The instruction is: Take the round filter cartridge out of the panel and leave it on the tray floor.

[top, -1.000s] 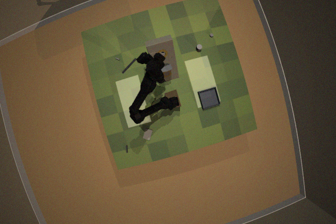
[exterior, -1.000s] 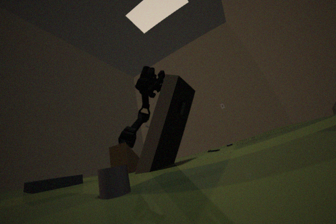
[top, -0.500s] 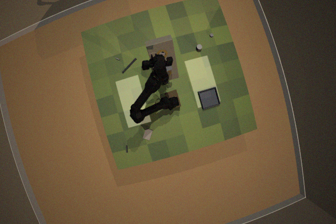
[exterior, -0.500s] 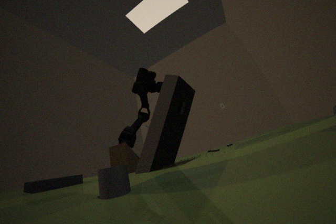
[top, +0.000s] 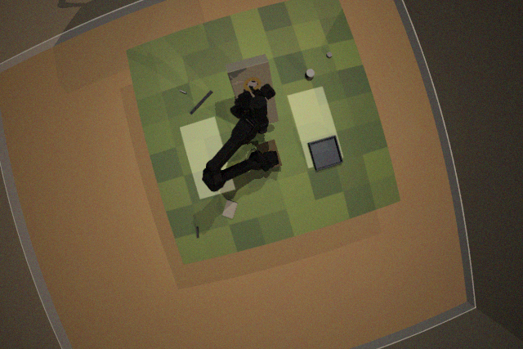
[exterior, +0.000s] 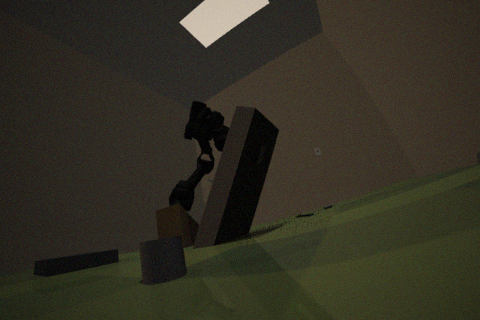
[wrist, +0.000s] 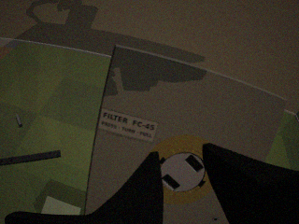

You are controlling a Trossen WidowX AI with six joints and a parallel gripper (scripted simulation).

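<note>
My gripper tip is 90 mm above the grey round filter cartridge, 40 mm short of it and 20 mm to the left of it. From my gripper tip the other things lie so: service panel 160 mm below, 30 mm to the right; small pale box 530 mm behind, 310 mm below, 240 mm to the left; dark grey tray 350 mm behind, 330 mm to the right, 310 mm below.
</note>
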